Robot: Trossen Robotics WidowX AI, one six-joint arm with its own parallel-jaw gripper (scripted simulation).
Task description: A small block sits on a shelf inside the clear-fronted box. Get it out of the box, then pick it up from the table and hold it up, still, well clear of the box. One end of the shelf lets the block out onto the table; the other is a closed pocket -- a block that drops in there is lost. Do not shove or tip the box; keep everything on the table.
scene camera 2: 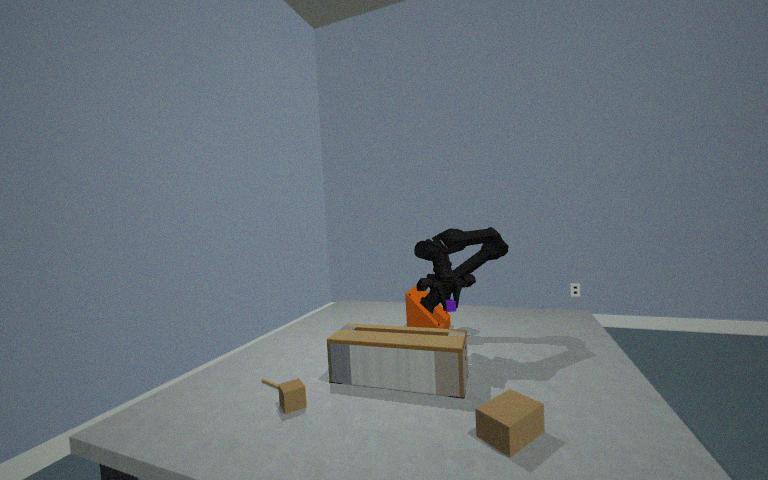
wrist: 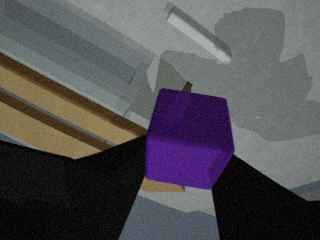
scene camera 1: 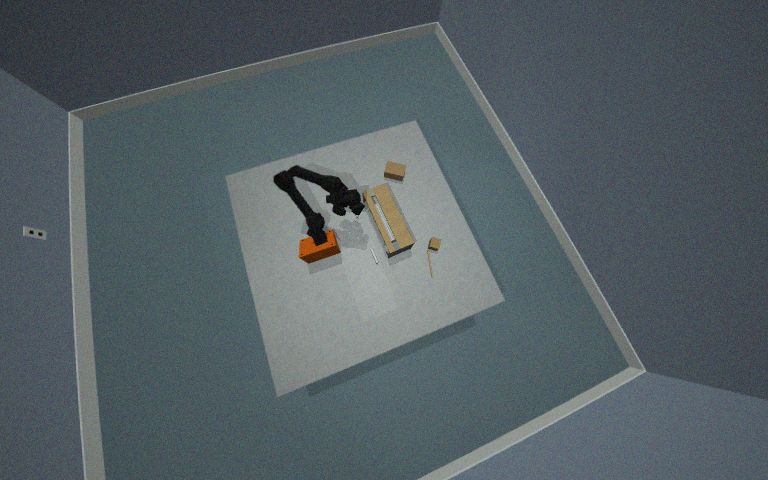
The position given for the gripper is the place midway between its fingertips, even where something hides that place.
In view: the gripper (scene camera 2: 451,308), a purple block (wrist: 189,141) and a box (scene camera 2: 428,360).
The box is seen too in the wrist view (wrist: 78,90) and in scene camera 1 (scene camera 1: 386,218). The gripper is seen too in the wrist view (wrist: 182,147).
